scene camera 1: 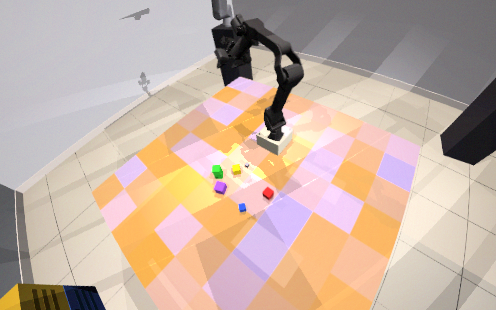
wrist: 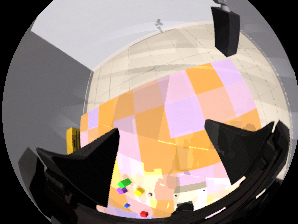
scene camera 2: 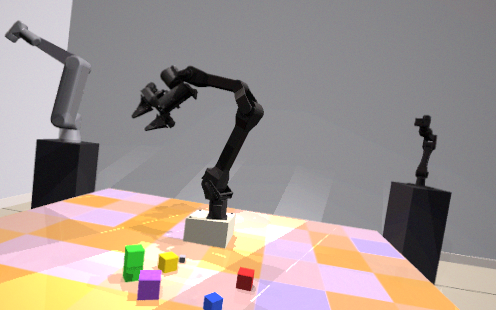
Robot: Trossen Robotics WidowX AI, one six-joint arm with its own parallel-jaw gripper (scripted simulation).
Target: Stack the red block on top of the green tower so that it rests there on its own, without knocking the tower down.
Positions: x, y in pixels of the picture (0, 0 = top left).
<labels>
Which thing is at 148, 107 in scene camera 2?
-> My gripper.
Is my gripper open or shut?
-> Open.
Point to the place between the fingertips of my gripper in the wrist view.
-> At 164, 128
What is my gripper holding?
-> Nothing.
</labels>
